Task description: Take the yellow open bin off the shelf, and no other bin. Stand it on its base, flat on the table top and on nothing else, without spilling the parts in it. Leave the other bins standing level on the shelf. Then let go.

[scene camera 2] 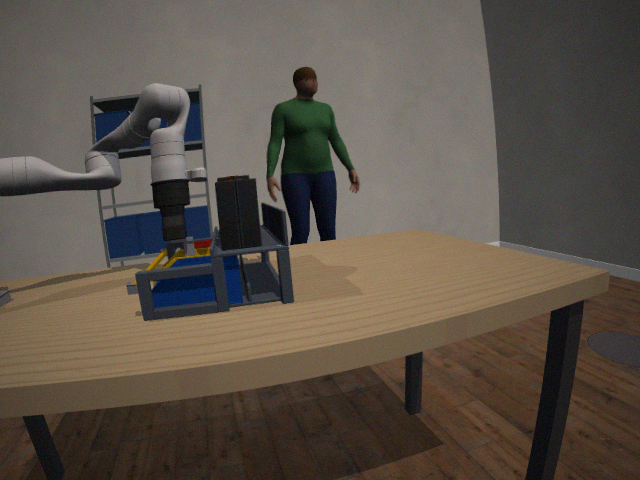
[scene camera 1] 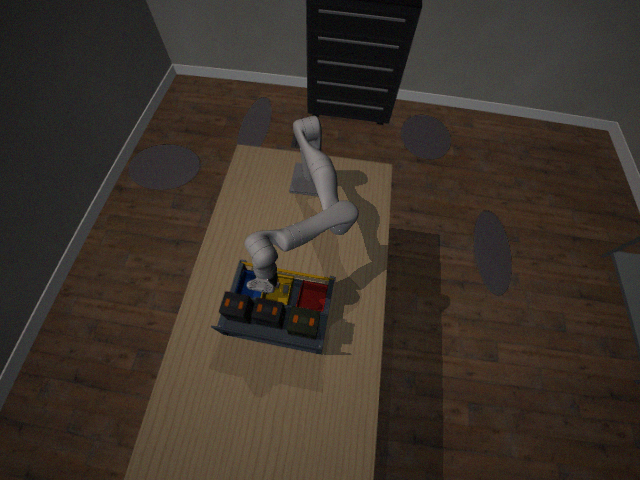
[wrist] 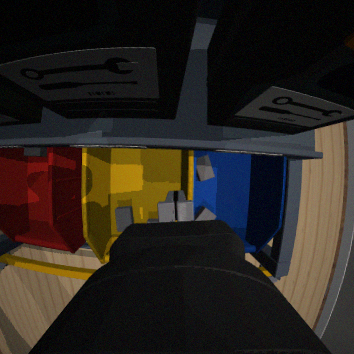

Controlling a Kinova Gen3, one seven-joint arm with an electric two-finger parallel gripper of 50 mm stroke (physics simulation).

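Frame: origin at the arm's base, x ahead, y left, z up, level; millimetres.
Seen in the pictures: gripper, fingertip midpoint: (wrist: 175,200).
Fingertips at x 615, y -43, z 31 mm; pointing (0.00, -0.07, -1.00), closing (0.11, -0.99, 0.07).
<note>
Pixels of each thing's top centre, then the offset from my fingertips to it. "pt": a spot on its surface instead. Level surfaces: height alone.
- yellow open bin, surface spot: (wrist: 125,175) (scene camera 1: 283,303) pt 21 mm ahead, 65 mm left, 44 mm down
- red bin, surface spot: (wrist: 35,210) pt 41 mm back, 208 mm left, 46 mm down
- blue bin, surface spot: (wrist: 235,185) pt 16 mm ahead, 87 mm right, 46 mm down
- grey part, middle of its top: (wrist: 122,220) 35 mm back, 63 mm left, 27 mm down
- yellow bar, middle of its top: (wrist: 122,279) (scene camera 2: 152,263) (scene camera 1: 286,271) 94 mm back, 55 mm left, 10 mm up
- wooden table, its level: 55 mm down
The yellow open bin (scene camera 1: 281,296) (wrist: 125,175) sits in the shelf (scene camera 1: 268,333) (scene camera 2: 222,281) (wrist: 295,210), between the red bin (scene camera 1: 311,296) (scene camera 2: 202,243) (wrist: 35,210) and the blue bin (scene camera 1: 249,279) (scene camera 2: 186,289) (wrist: 235,185). A grey part (wrist: 124,218) lies in the yellow bin. My gripper (scene camera 2: 176,249) (wrist: 175,200) is shut and empty. It points down at the yellow bin, close to the wall beside the blue bin. My wrist hides part of the yellow bin's front. The fingertips are hidden in scene camera 1, and their exact depth is unclear.
Three dark cases (scene camera 1: 236,305) (scene camera 1: 267,311) (scene camera 1: 303,321) stand on the shelf's upper level, close behind the open bins. They also show in scene camera 2 (scene camera 2: 237,214). A yellow bar (scene camera 1: 299,273) (wrist: 50,265) runs along the shelf's front. The shelf stands on the wooden table (scene camera 1: 268,423) (scene camera 2: 361,304).
</note>
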